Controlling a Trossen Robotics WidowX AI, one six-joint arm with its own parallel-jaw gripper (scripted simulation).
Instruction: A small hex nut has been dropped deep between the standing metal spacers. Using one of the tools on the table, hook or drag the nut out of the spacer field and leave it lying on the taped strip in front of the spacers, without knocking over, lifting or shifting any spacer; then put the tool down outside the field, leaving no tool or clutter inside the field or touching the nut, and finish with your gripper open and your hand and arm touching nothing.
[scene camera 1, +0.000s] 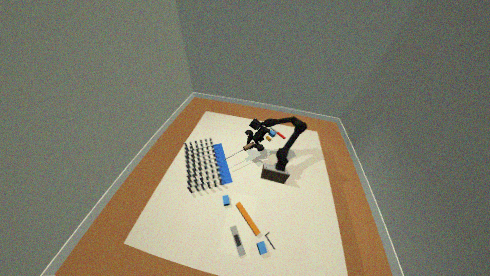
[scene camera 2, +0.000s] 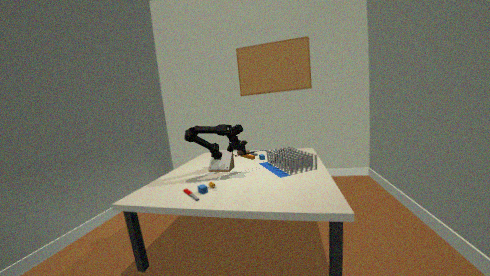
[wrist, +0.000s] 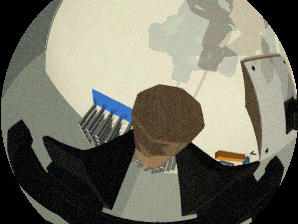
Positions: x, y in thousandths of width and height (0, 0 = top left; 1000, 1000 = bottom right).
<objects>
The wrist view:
gripper: 529, 605
hook tool: 555, 533, held by the gripper
</objects>
